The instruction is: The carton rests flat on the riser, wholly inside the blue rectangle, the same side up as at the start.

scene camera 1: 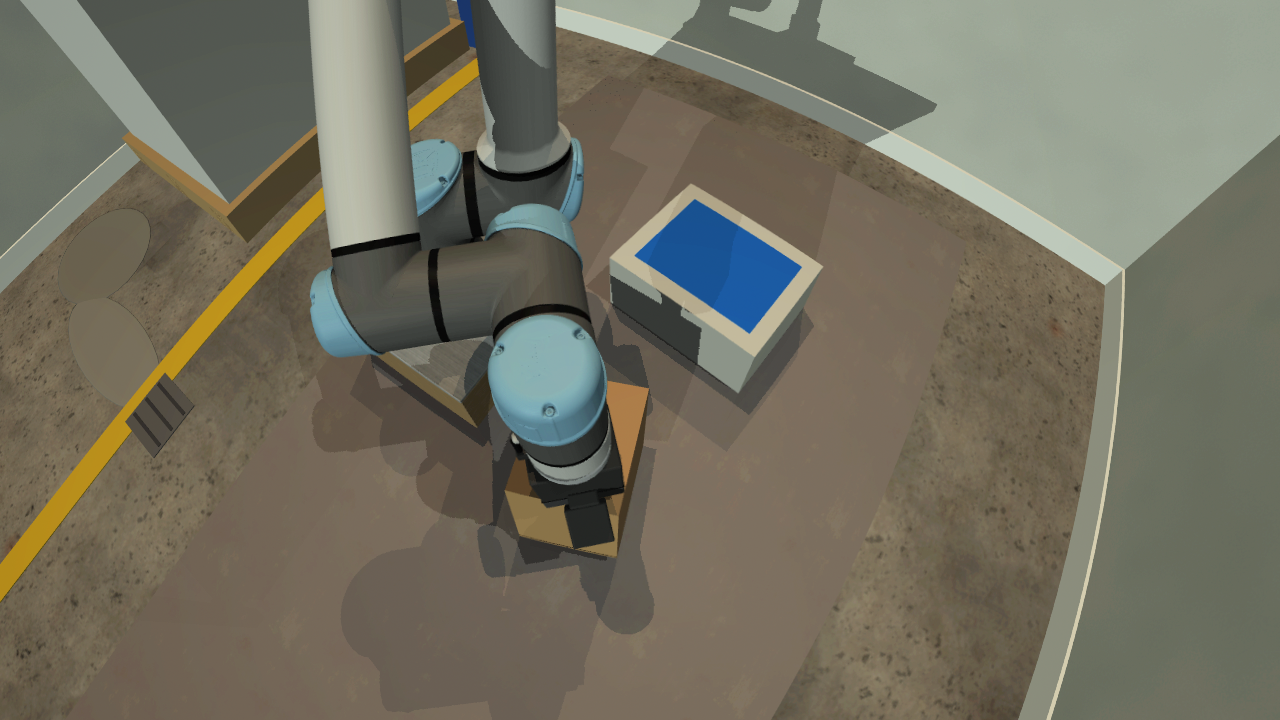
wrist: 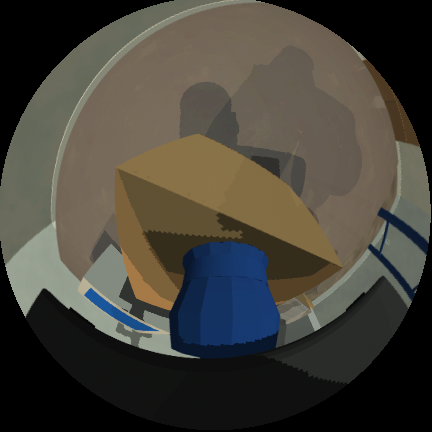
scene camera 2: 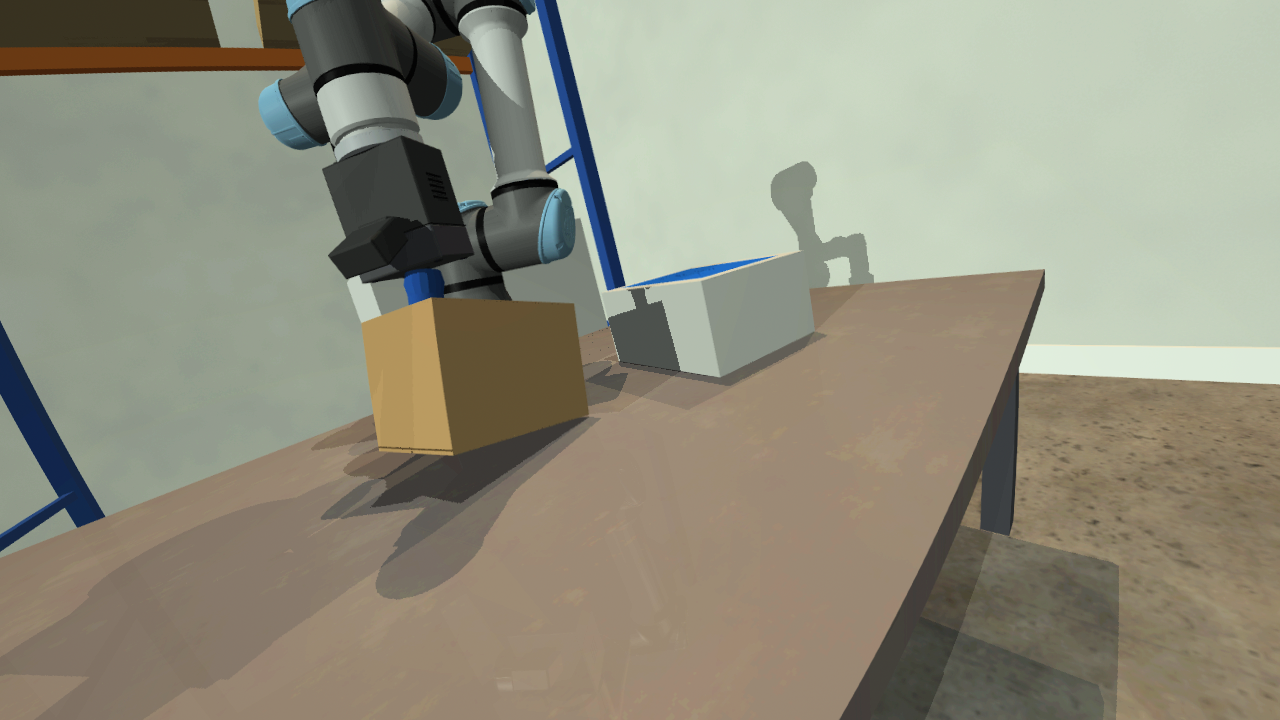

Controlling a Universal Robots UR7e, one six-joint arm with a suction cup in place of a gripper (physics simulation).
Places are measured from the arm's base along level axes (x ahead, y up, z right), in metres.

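Where they show: end effector, tool point: (wrist: pixel 217 263) (scene camera 2: pixel 438 317).
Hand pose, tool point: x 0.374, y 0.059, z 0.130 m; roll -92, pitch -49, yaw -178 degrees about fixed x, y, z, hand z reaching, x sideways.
Note:
Things, the pixels of their centre, and the offset from my tool point. Level surfaces: height alone.
- brown carton, body centre: (wrist: pixel 211 245) (scene camera 2: pixel 482 372) (scene camera 1: pixel 581 465) dx -0.030, dy -0.068, dz -0.030 m
- pale riser, body centre: (scene camera 1: pixel 715 283) (scene camera 2: pixel 702 310) (wrist: pixel 123 298) dx -0.049, dy -0.094, dz -0.379 m
- blue rectangle, body centre: (scene camera 1: pixel 720 260) (scene camera 2: pixel 694 272) (wrist: pixel 116 314) dx -0.049, dy -0.035, dz -0.379 m
- brown table, its level: dy -0.155 m
The brown carton (scene camera 1: pixel 537 517) (scene camera 2: pixel 510 376) (wrist: pixel 200 170) hangs under my blue suction cup (scene camera 2: pixel 423 286) (wrist: pixel 225 295), which is on its upper face. In scene camera 2, the carton's near corner is a little above the table, with its shadow below. Its exact tilt is hard to judge. The arm hides part of it and the cup in scene camera 1. The pale riser (scene camera 1: pixel 723 358) (scene camera 2: pixel 760 308) (wrist: pixel 107 267) stands apart from the carton, to its upper right in scene camera 1. The blue rectangle (scene camera 1: pixel 725 264) (scene camera 2: pixel 707 271) (wrist: pixel 117 310) is on the riser's top.
A low wooden block (scene camera 1: pixel 438 393) with a grey top stands behind the carton, partly hidden by the arm. The brown table (scene camera 1: pixel 716 537) (scene camera 2: pixel 716 492) bears the riser. A blue rack post (scene camera 2: pixel 586 161) rises behind, and a large grey box (scene camera 1: pixel 223 89) stands at the upper left.

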